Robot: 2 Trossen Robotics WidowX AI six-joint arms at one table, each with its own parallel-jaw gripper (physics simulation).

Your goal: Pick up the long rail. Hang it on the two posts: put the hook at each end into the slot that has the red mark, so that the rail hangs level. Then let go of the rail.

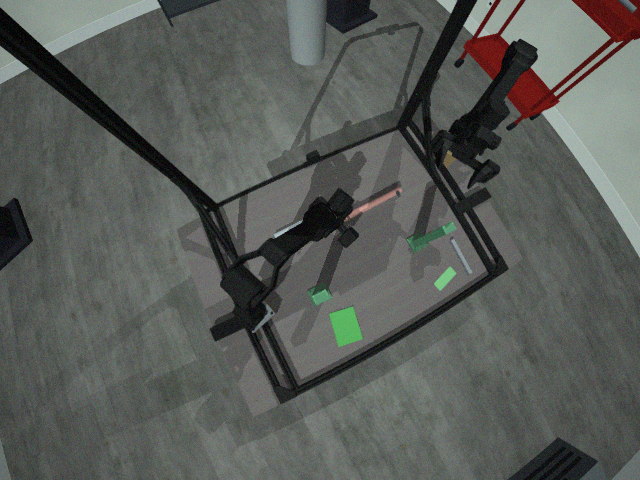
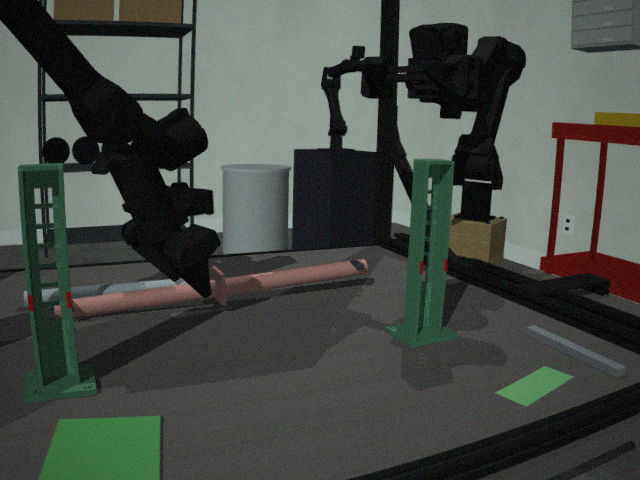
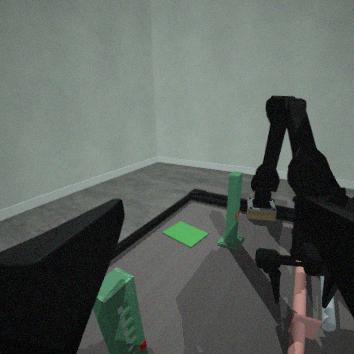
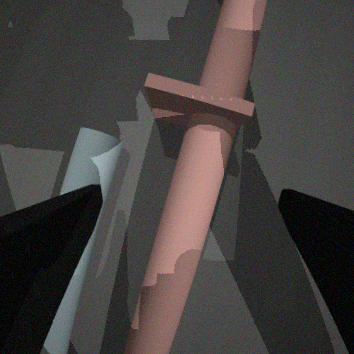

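Seen in the pictures: left gripper, fingertip midpoint: (image 1: 453, 178) (image 2: 392, 67) (image 3: 213, 206); right gripper, fingertip midpoint: (image 2: 191, 287) (image 3: 299, 305) (image 4: 192, 195); left arm's base at its link origin: (image 2: 475, 218); right arm's base at its link origin: (image 1: 254, 311) (image 3: 260, 203).
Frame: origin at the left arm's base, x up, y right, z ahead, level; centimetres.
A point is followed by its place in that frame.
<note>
The long pink rail (image 1: 375, 202) {x -4.7, y 13.0, z 38.7 cm} (image 2: 294, 276) {x -5.4, y 12.5, z 39.6 cm} (image 3: 299, 291) {x -5.5, y 21.7, z 55.1 cm} (image 4: 197, 197) {x -5.3, y 20.4, z 52.4 cm} lies flat on the table, with a flat cross plate (image 4: 200, 96) {x -4.1, y 19.5, z 48.3 cm} near its middle and a dark hook (image 2: 358, 265) {x -4.3, y 6.6, z 31.5 cm} at its far end. My right gripper (image 1: 346, 217) {x -6.0, y 20.5, z 52.3 cm} (image 2: 201, 286) {x -6.0, y 20.5, z 52.3 cm} (image 3: 299, 305) {x -6.0, y 20.5, z 52.3 cm} (image 4: 192, 195) {x -6.0, y 20.5, z 52.3 cm} is open, low over the rail, with one finger on each side and clear of it. Two green slotted posts (image 1: 430, 237) {x 4.6, y -8.1, z 43.0 cm} (image 1: 319, 294) {x 12.9, y 12.5, z 77.5 cm} (image 2: 430, 252) {x 1.6, y -8.7, z 39.9 cm} (image 3: 119, 316) {x 9.2, y -8.3, z 40.0 cm} (image 3: 233, 211) {x 2.4, y 11.5, z 75.8 cm} stand upright with red marks (image 2: 421, 267) {x 0.5, y -9.3, z 43.5 cm}. My left gripper (image 1: 463, 157) is open and empty, high by the table's right edge.
A pale grey tube (image 1: 287, 230) {x -6.2, y 34.1, z 65.5 cm} (image 4: 84, 158) {x -6.2, y 25.4, z 49.3 cm} (image 3: 328, 316) {x -6.2, y 25.1, z 49.2 cm} lies beside the rail. Two green pads (image 1: 346, 326) {x -8.4, y -2.3, z 82.0 cm} (image 1: 445, 278) {x -8.7, y -25.4, z 47.1 cm} and a thin grey rod (image 1: 461, 255) {x -7.7, y -26.7, z 35.8 cm} lie on the table. A black frame (image 1: 413, 324) {x -7.5, y -22.2, z 68.6 cm} rims the table. A grey bin (image 2: 255, 207) and a red cart (image 1: 494, 52) stand beyond.
</note>
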